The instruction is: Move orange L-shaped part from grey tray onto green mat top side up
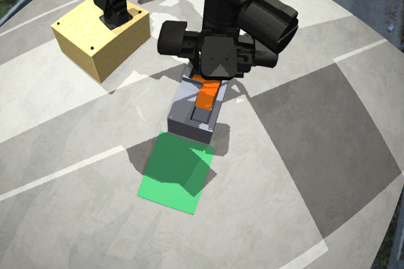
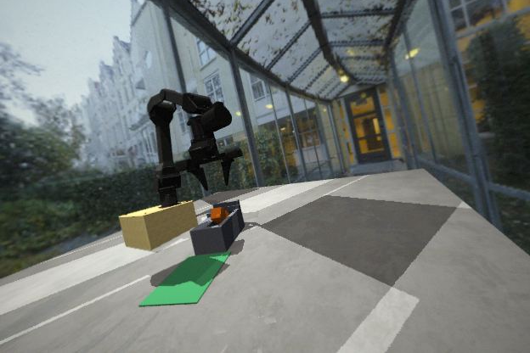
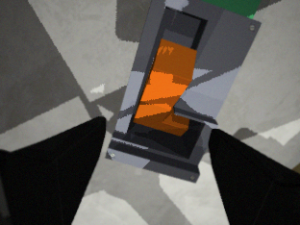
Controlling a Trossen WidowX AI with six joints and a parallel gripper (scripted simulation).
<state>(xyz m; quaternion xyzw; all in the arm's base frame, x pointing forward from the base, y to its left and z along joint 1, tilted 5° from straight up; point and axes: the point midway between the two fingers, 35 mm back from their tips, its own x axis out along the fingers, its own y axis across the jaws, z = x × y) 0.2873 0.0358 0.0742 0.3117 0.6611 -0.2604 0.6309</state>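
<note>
Now: gripper tip 30 mm past the orange L-shaped part, 10 mm to the right of it and 110 mm above it. The rest, counted from my gripper tip: green mat 60 mm ahead, 140 mm to the right, 160 mm below.
</note>
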